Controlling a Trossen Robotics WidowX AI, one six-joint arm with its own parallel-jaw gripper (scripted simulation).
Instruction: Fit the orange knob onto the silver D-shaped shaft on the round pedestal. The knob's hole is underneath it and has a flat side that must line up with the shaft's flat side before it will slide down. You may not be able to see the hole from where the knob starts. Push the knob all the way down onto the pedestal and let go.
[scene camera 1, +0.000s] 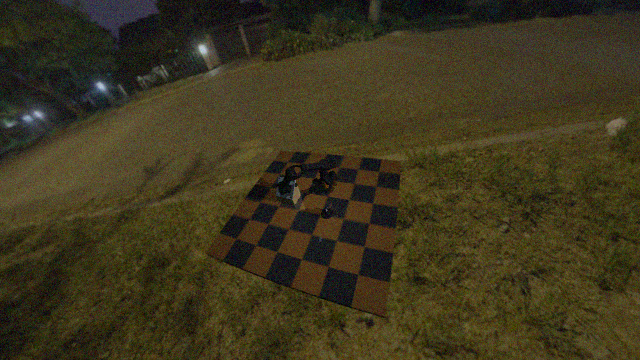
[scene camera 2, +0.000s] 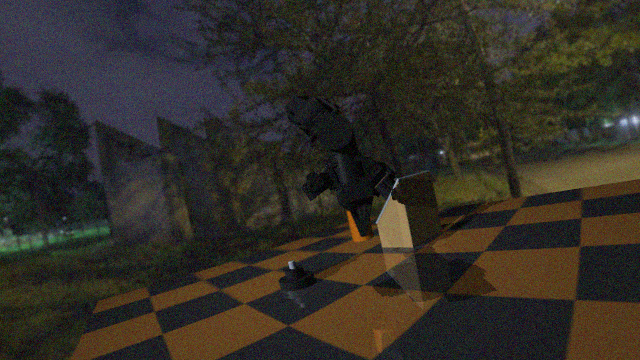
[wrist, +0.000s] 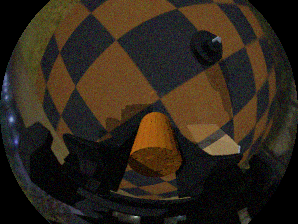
Observation:
My gripper (scene camera 2: 362, 234) carries an orange knob (wrist: 155, 153). I also see a round pedestal (wrist: 207, 47).
My gripper also shows in the wrist view (wrist: 155, 130).

